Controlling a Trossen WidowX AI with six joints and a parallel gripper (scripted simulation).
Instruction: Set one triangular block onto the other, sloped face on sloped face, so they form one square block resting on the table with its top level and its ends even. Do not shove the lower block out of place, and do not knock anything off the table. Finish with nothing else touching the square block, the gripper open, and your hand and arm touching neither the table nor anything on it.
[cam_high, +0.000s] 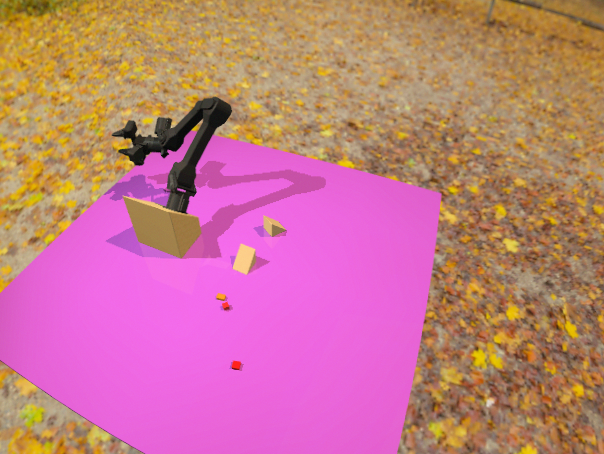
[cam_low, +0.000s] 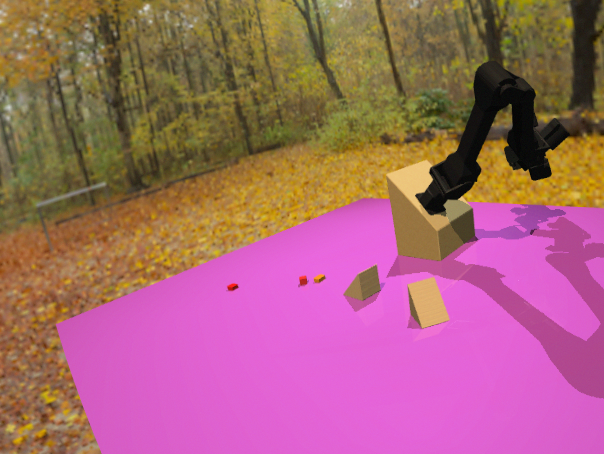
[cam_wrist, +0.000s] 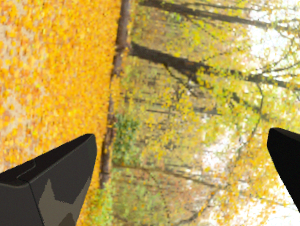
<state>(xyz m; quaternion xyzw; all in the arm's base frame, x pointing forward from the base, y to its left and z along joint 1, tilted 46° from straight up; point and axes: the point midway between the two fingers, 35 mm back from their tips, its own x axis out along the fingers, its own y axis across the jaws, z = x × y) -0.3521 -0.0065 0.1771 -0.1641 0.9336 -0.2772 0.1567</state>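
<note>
Now: the triangular block 65 cm ahead of my gripper tip, 20 cm below it and 8 cm to the left of it. Also, from my gripper tip: tan wooden square block (66 cm ahead, 20 cm below, 8 cm to the right); then orange piece (67 cm ahead, 24 cm to the right, 21 cm below).
</note>
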